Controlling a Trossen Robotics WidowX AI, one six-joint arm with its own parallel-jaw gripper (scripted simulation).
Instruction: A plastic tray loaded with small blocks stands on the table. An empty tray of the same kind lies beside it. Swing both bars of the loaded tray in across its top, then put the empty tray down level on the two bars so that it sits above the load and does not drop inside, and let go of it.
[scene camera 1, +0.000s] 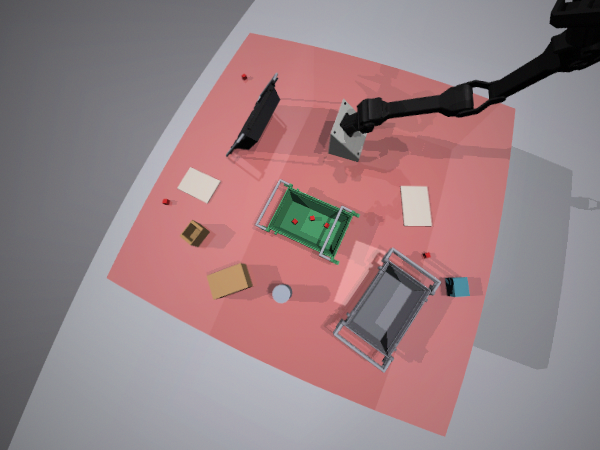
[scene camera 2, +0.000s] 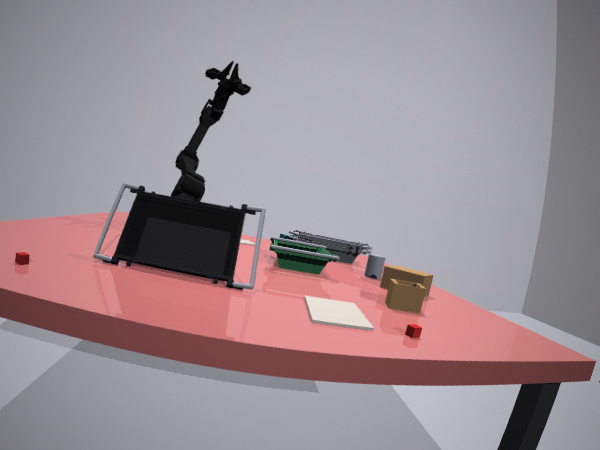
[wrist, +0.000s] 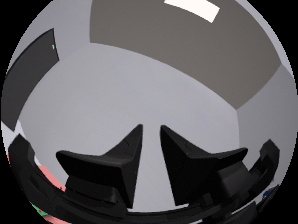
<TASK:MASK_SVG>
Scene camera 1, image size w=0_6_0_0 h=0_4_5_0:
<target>black tray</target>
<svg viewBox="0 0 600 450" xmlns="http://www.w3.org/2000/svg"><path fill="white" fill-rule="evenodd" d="M278 73L273 75L272 80L260 94L254 110L252 110L226 157L232 154L234 149L249 150L259 141L281 100L274 85L278 80L276 78Z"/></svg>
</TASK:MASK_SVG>
